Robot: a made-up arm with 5 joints. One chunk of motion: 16 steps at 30 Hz.
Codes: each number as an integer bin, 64 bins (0 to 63) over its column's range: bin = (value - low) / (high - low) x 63, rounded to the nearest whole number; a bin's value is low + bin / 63 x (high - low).
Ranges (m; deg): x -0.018..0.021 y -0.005..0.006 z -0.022..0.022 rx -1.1..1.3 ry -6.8..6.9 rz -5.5..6
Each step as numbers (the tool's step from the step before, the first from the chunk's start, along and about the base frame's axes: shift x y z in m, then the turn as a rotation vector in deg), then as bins.
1 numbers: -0.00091 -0.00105 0.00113 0.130 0.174 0.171
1 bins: 28 23 33 32 32 31
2 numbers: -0.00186 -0.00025 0.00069 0.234 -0.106 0.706
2 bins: 26 27 32 35 31 34
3 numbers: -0.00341 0.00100 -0.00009 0.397 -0.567 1.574
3 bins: 24 34 31 39 29 39
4 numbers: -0.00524 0.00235 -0.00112 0.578 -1.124 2.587
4 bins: 21 42 30 44 26 44
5 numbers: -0.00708 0.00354 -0.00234 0.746 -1.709 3.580
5 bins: 18 49 28 48 23 50
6 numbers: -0.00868 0.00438 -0.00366 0.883 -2.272 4.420
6 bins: 15 54 26 52 21 54
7 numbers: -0.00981 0.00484 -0.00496 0.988 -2.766 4.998
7 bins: 13 56 24 55 19 58
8 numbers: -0.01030 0.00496 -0.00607 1.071 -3.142 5.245
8 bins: 12 57 23 57 17 59
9 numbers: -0.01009 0.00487 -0.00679 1.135 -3.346 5.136
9 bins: 13 57 22 59 16 58
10 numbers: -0.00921 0.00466 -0.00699 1.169 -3.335 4.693
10 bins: 14 55 21 60 16 56
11 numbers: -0.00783 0.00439 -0.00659 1.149 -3.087 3.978
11 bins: 16 54 22 59 17 52
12 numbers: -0.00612 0.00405 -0.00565 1.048 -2.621 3.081
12 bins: 19 52 23 56 19 47
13 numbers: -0.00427 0.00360 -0.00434 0.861 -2.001 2.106
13 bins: 22 49 25 51 22 42
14 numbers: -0.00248 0.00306 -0.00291 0.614 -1.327 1.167
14 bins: 25 46 27 45 25 37
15 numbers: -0.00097 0.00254 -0.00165 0.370 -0.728 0.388
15 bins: 28 43 29 39 28 32
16 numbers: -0.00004 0.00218 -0.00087 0.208 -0.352 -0.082
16 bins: 29 41 30 34 30 30
